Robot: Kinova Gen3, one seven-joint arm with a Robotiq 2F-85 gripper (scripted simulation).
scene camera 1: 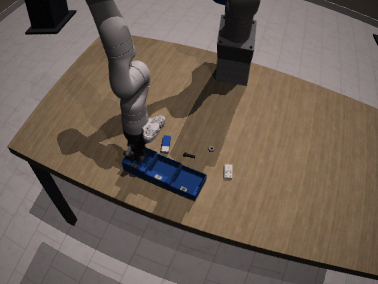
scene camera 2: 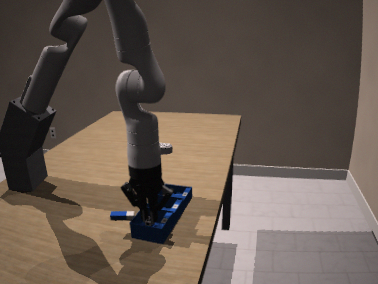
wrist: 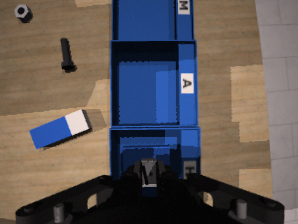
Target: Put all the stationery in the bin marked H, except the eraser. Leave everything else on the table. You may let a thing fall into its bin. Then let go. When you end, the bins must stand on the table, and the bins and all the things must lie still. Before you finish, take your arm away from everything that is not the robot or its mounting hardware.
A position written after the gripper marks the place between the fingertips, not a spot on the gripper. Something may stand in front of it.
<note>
In view: the gripper (scene camera 2: 149,221), an eraser (wrist: 76,122) and a long blue bin (scene camera 1: 162,171).
The long blue bin is seen too in scene camera 2 (scene camera 2: 159,234) and in the wrist view (wrist: 153,69). The gripper also shows in the wrist view (wrist: 149,170).
</note>
